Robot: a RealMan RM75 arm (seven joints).
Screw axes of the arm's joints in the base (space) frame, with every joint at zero. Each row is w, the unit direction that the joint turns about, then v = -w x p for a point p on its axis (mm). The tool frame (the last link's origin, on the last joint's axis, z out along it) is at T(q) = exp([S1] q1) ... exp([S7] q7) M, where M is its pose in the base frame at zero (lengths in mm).
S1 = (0, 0, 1, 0, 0, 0)
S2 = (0, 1, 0, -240.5, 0, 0)
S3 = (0, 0, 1, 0, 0, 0)
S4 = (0, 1, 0, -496.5, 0, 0)
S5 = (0, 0, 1, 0, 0, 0)
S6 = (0, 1, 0, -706.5, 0, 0)
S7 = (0, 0, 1, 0, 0, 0)
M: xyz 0 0 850.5 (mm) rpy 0 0 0 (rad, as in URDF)
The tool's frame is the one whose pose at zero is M.
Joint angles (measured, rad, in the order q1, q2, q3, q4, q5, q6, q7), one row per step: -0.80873 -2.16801 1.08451 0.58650 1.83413 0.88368 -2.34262; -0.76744 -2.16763 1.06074 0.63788 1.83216 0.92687 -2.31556; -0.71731 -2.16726 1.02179 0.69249 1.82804 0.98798 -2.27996; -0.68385 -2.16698 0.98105 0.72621 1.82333 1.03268 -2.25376; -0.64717 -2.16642 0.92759 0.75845 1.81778 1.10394 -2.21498; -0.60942 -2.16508 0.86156 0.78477 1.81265 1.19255 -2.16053
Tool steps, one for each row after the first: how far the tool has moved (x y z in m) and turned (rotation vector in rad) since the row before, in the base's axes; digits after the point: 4 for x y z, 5 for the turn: -0.0054 -0.0030 0.0112 0.01989 -0.01592 -0.02344; -0.0086 -0.0054 0.0140 0.02214 -0.02331 -0.02384; -0.0074 -0.0037 0.0117 0.02286 -0.02216 -0.00993; -0.0085 -0.0071 0.0129 0.01687 -0.02756 -0.02331; -0.0102 -0.0099 0.0139 0.01906 -0.02728 -0.03491
